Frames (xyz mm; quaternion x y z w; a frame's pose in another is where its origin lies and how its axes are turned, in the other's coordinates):
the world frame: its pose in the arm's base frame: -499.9 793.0 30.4 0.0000 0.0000 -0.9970 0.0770
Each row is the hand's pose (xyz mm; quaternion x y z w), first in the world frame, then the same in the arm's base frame.
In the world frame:
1: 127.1 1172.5 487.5 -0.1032 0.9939 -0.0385 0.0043
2: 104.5 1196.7 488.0 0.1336 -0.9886 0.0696 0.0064
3: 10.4 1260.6 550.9 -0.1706 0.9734 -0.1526 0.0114
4: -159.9 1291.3 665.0 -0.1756 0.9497 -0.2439 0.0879
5: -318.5 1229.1 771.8 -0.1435 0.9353 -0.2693 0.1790
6: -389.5 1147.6 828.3 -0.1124 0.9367 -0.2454 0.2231
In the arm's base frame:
1: -445.5 -385.1 517.9 -0.9830 -0.1794 0.0073 0.0381
2: -419.4 -405.6 518.4 -0.9753 -0.2093 -0.0010 0.0699
3: -316.6 -454.2 581.3 -0.9574 -0.2450 0.0231 0.1513
4: -143.6 -458.4 695.4 -0.9334 -0.2482 0.1064 0.2364
5: 3.5 -372.6 802.2 -0.9215 -0.2151 0.1992 0.2547
6: 61.2 -281.2 858.7 -0.9252 -0.1842 0.2413 0.2275

